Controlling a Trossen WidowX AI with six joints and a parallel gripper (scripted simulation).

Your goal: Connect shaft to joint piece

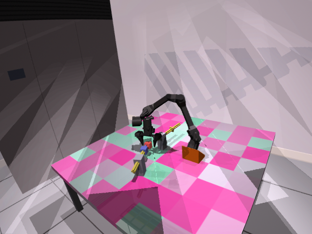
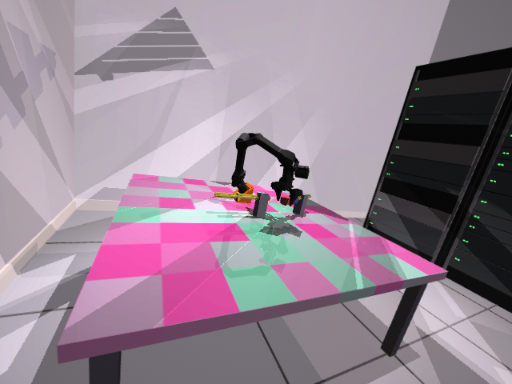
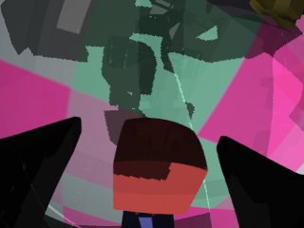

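The joint piece lies 20 mm above my gripper tip, 10 mm to the left of it and 10 mm behind it.
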